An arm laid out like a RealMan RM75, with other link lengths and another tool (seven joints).
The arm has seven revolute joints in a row. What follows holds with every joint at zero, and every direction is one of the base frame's. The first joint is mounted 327.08 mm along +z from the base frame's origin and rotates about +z. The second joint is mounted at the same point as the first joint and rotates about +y. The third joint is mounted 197.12 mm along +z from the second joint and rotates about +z. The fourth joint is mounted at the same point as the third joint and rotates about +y. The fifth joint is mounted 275.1 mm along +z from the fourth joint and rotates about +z. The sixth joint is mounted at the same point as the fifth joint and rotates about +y. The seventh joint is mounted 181.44 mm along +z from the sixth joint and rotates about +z. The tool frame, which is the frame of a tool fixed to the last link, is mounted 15 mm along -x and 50 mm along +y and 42 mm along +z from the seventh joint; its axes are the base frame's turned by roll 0.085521, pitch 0 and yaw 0.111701 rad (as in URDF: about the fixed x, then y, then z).
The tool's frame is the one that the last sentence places.
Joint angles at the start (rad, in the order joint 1, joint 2, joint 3, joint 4, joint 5, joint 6, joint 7):
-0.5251 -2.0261 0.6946 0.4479 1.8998 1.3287 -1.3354
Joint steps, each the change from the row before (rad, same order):
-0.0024 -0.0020 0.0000 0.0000 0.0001 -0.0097 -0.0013
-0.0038 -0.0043 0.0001 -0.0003 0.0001 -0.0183 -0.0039
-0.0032 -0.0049 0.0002 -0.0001 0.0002 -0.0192 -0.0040
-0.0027 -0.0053 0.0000 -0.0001 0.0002 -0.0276 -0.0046
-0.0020 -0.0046 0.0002 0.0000 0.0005 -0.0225 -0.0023
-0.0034 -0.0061 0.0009 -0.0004 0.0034 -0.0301 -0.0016
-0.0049 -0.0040 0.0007 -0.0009 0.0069 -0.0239 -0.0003
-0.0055 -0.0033 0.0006 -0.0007 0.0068 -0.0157 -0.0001
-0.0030 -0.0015 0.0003 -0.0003 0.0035 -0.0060 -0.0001
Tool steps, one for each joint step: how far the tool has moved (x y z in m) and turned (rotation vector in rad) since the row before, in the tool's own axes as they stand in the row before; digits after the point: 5 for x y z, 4 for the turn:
0.00009 -0.00110 0.00174 0.0065 -0.0019 -0.0004
-0.00009 -0.00176 0.00327 0.0120 -0.0038 -0.0033
-0.00038 -0.00168 0.00333 0.0128 -0.0043 -0.0040
-0.00114 -0.00325 0.00379 0.0208 -0.0070 -0.0051
-0.00115 -0.00246 0.00310 0.0167 -0.0059 -0.0027
-0.00206 -0.00287 0.00423 0.0205 -0.0103 -0.0005
-0.00178 -0.00212 0.00351 0.0144 -0.0111 0.0043
-0.00079 -0.00075 0.00293 0.0070 -0.0081 0.0054
-0.00015 -0.00004 0.00135 0.0018 -0.0034 0.0030

